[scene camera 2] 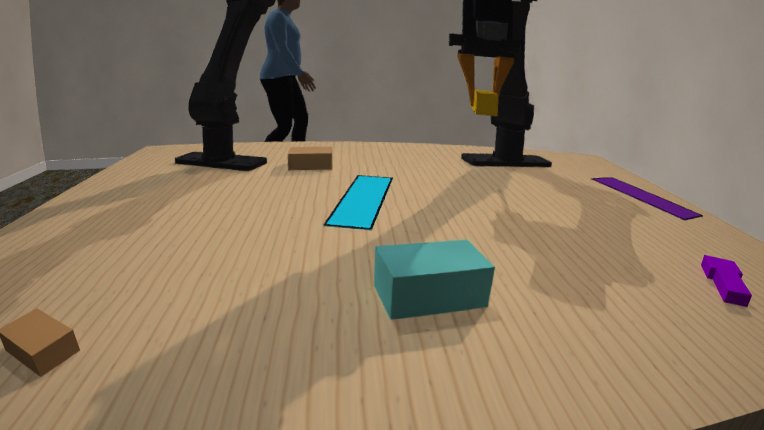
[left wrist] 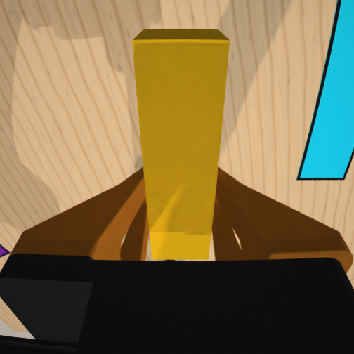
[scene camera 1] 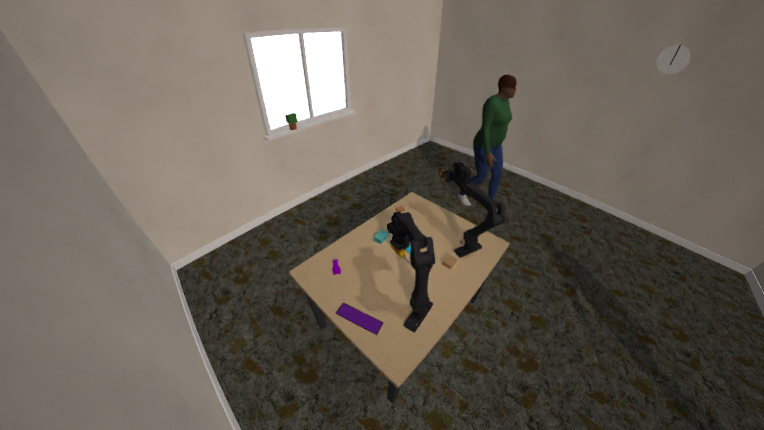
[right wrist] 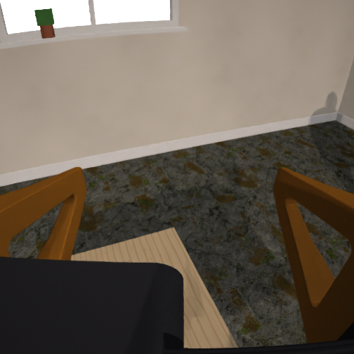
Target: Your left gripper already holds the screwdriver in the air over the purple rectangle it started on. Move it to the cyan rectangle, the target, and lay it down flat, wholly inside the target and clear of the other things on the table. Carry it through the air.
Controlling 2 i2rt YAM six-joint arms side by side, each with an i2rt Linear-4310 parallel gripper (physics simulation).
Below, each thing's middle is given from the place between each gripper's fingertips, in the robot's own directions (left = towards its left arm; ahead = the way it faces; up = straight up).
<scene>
I see the cyan rectangle [scene camera 2: 359, 207] 430 mm to the left of my right hand, 410 mm below it and 110 mm behind it. The rest, counted from my right hand: purple rectangle [scene camera 2: 683, 213]: 980 mm to the left, 410 mm below, 120 mm behind; teal block [scene camera 2: 418, 279]: 460 mm to the left, 390 mm below, 160 mm ahead.
The cyan rectangle is 30 mm behind my left hand, 160 mm to the right of it and 140 mm below it. The rest, counted from my left hand: purple rectangle: 40 mm behind, 390 mm to the left, 140 mm below; then teal block: 250 mm ahead, 130 mm to the right, 120 mm below.
</scene>
